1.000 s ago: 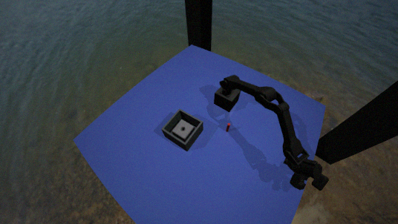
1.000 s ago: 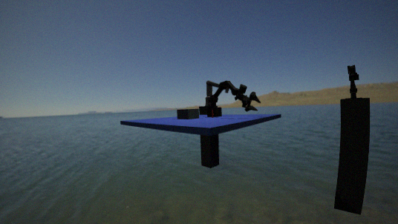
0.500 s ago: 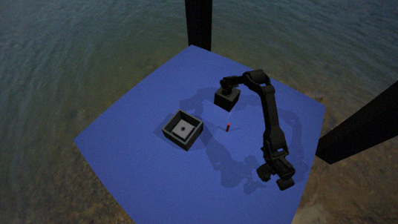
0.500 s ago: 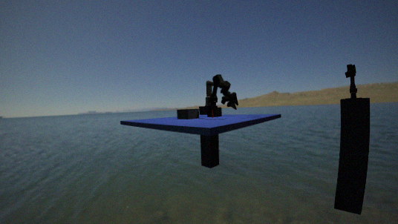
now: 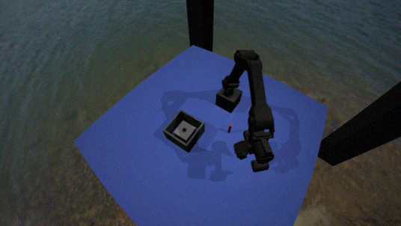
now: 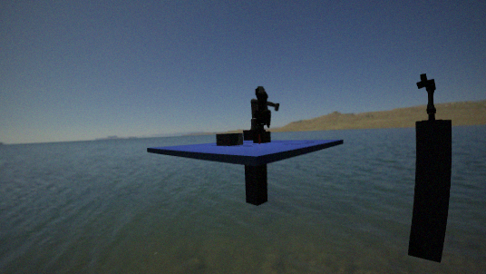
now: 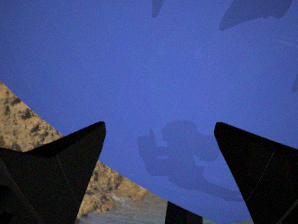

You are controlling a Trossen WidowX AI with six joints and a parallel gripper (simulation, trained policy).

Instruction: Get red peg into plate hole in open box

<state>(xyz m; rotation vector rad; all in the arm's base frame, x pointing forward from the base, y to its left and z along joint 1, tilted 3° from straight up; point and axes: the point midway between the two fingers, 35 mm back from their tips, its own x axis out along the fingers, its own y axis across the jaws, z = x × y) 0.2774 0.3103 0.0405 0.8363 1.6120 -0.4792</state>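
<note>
Now: the red peg 190 mm to the right of my gripper tip, 110 mm behind it and 100 mm below it. Round my gripper tip: dark box: 380 mm to the right, 110 mm below, 60 mm ahead; then grey plate: 380 mm to the right, 90 mm below, 60 mm ahead.
</note>
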